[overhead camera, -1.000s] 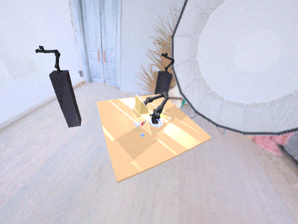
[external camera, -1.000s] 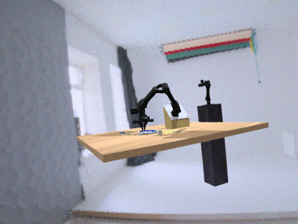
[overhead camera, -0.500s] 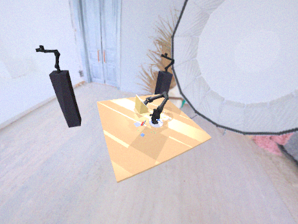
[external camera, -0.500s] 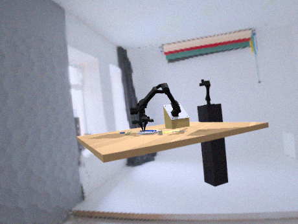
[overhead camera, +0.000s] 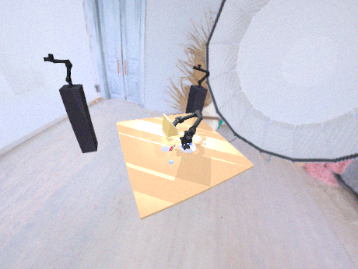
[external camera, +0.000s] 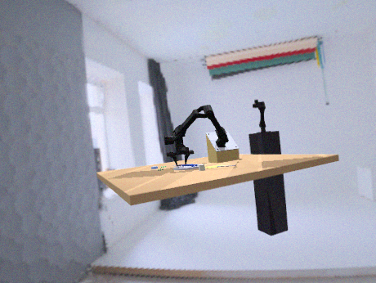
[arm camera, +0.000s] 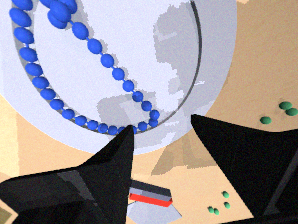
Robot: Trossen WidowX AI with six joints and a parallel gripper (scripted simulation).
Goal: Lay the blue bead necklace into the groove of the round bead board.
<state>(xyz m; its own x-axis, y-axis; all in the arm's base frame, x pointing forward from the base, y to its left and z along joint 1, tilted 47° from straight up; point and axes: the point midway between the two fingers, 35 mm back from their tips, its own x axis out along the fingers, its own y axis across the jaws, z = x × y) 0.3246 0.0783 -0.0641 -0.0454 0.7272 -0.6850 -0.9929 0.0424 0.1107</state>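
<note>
Right now my gripper tip is 60 mm to the right of the round bead board, 20 mm past it and 10 mm above it. The rest, counted from my gripper tip: yellow flat piece (220 mm to the left, 150 mm behind, 20 mm below); pale blue cube (200 mm to the right, 150 mm ahead, 10 mm below); red-and-grey object (120 mm to the right, 50 mm behind, 10 mm below).
</note>
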